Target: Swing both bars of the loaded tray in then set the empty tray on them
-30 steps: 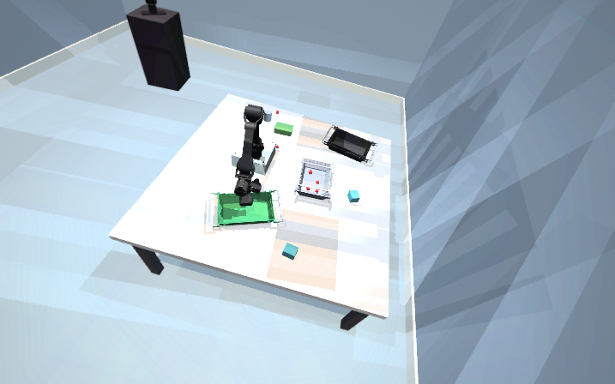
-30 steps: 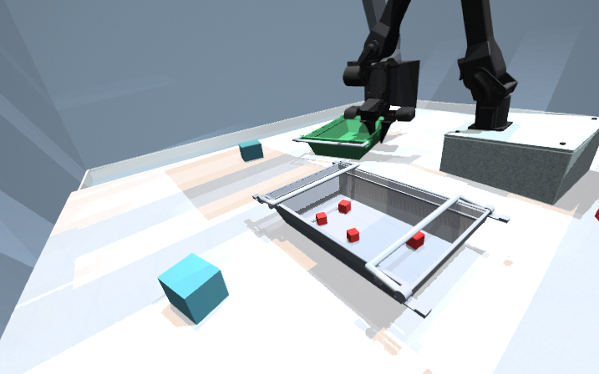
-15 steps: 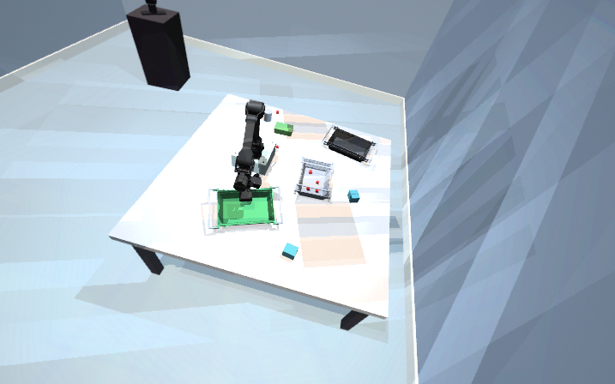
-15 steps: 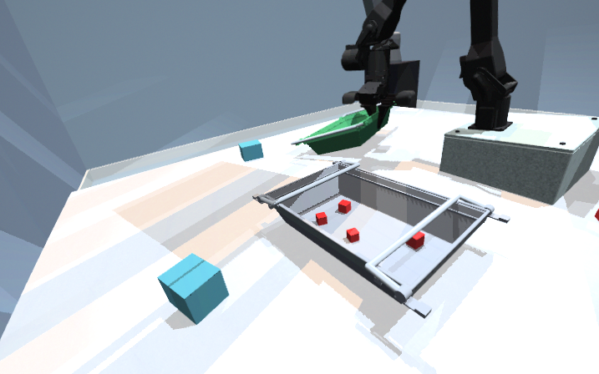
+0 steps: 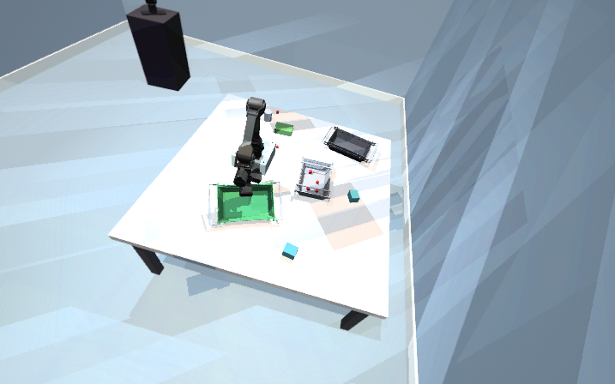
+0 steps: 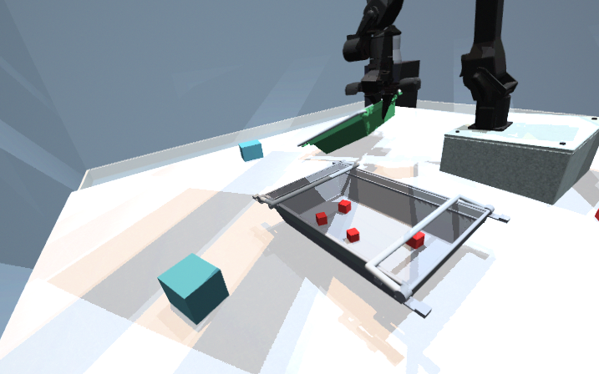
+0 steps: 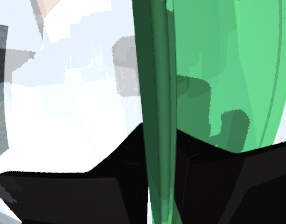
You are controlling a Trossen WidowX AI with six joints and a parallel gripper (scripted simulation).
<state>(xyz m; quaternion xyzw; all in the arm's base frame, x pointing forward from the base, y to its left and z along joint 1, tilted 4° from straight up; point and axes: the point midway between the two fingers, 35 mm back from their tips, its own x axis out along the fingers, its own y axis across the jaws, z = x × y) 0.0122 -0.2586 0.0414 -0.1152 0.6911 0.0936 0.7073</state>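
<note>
Right now the green tray is 80 mm to the right of my gripper tip and 20 mm ahead of it. Round my gripper tip: green block: 640 mm to the left, 100 mm ahead, 60 mm below; then red block: 460 mm to the left, 90 mm ahead, 80 mm below.
</note>
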